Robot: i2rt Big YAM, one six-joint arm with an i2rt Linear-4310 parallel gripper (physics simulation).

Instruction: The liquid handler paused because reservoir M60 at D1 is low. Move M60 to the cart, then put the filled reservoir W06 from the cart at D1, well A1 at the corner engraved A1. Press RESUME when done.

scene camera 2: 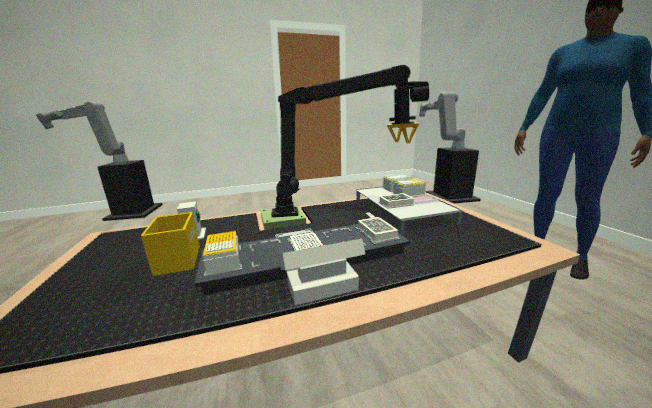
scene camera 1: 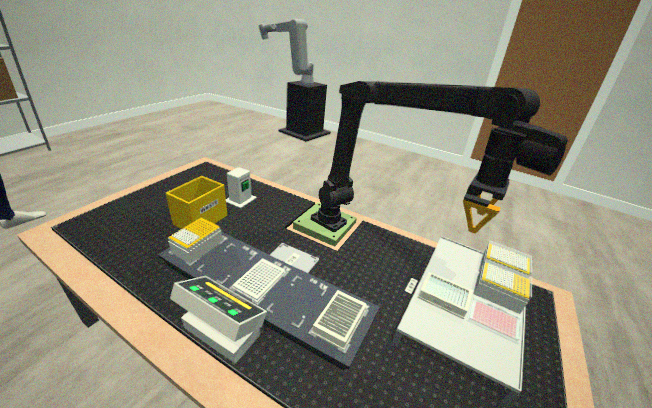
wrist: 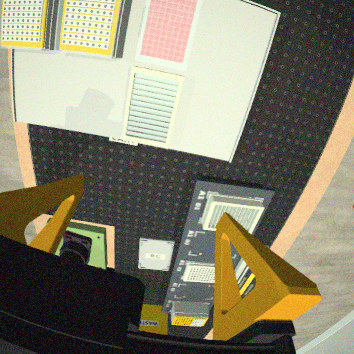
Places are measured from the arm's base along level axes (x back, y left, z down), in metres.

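Pixels of known places: gripper, fingertip midpoint: [scene camera 2: 402, 142] [scene camera 1: 476, 222] [wrist: 152, 201]; arm's base, link origin: [scene camera 2: 285, 213] [scene camera 1: 328, 221] [wrist: 77, 246].
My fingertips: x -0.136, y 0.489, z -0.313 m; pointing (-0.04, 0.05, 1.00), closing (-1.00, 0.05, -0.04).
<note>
Ahead of a thing's pixels: the offset from my fingertips to its top centre. "pt": to the spot under its first point. Level surfaces: height alone.
Reservoir M60 @[dz +0.250, dx -0.220, dy -0.176 m] [scene camera 1: 340, 317] [scene camera 2: 378, 229] [wrist: 246, 211], pale with dark slats, sits at D1, the deck @[dz +0.281 m] [scene camera 1: 285, 296] end nearest the cart. The A1 and D1 labels show beside it in the wrist view. Reservoir W06 @[dz +0.238, dx +0.026, dy -0.001 m] [scene camera 1: 445, 294] [scene camera 2: 396, 200] [wrist: 154, 107], pale-rimmed with light blue channels, lies flat on the white cart @[dz +0.263, dx +0.088, dy +0.060 m] [scene camera 1: 450, 341] [scene camera 2: 422, 212] [wrist: 225, 75]. My gripper [scene camera 1: 475, 229] [scene camera 2: 403, 142] [wrist: 152, 201] is open and empty, high above the cart side, apart from both reservoirs. The control panel @[pt dz +0.210, dx -0.406, dy -0.387 m] [scene camera 1: 220, 300] [scene camera 2: 325, 255] shows several green buttons; their labels are unreadable.
Two yellow-and-white tip boxes @[dz +0.199, dx +0.257, dy +0.107 m] [scene camera 1: 508, 257] @[dz +0.199, dx +0.150, dy +0.120 m] [wrist: 90, 25] and a pink plate @[dz +0.255, dx +0.042, dy +0.133 m] [scene camera 1: 495, 318] [wrist: 169, 30] are on the cart. A white well plate @[dz +0.267, dx -0.263, dy -0.420 m] [scene camera 1: 260, 280] and another tip box @[dz +0.216, dx -0.305, dy -0.665 m] [scene camera 1: 195, 235] are on the deck. A yellow waste bin @[dz +0.194, dx -0.188, dy -0.849 m] [scene camera 1: 195, 207] [scene camera 2: 170, 245] stands beyond.
</note>
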